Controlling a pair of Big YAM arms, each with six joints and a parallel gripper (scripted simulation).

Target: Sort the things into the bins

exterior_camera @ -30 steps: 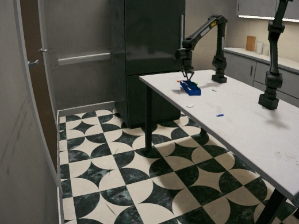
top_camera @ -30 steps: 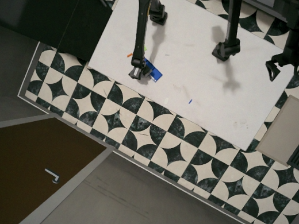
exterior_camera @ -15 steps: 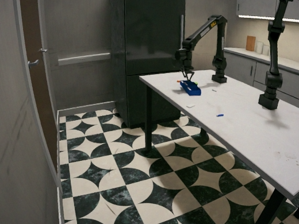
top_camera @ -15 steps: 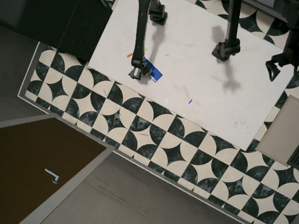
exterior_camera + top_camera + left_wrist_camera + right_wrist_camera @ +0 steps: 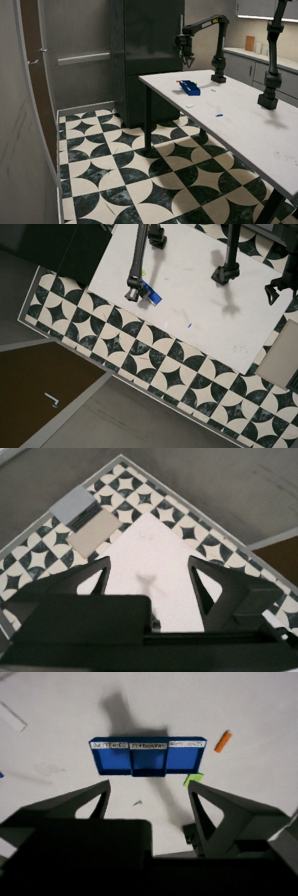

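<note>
Now: right hand 19 cm past the tiny grey piece, 9 cm to the right of it and 18 cm above it. From my right hand the other things lie so: orange cylinder: 4 cm behind, 17 cm to the right, 18 cm below; then white piece: 13 cm ahead, 27 cm to the left, 18 cm below; then green piece: 13 cm behind, 10 cm to the right, 18 cm below.
</note>
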